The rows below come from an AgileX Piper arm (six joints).
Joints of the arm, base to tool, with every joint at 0 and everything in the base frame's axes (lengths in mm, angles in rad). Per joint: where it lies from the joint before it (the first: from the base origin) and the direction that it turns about. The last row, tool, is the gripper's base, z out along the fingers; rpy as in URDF.
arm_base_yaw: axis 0 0 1 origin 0 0 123
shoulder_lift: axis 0 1 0 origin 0 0 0
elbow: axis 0 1 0 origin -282.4 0 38.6
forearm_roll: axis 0.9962 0 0.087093 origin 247.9 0 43.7
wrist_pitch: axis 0 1 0 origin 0 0 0
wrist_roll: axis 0.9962 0 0.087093 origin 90.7 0 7.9
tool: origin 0 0 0 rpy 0 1.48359 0
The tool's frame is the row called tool.
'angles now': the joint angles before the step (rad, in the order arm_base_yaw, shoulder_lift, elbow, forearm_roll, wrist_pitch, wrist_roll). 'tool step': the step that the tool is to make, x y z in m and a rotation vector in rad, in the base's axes. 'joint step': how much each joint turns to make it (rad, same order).
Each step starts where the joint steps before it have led.
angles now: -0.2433 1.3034 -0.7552 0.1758 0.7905 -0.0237
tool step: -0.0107 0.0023 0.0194 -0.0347 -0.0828 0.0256
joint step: -0.0001 -0.0904 0.0014 -0.0055 0.0034 -0.0248
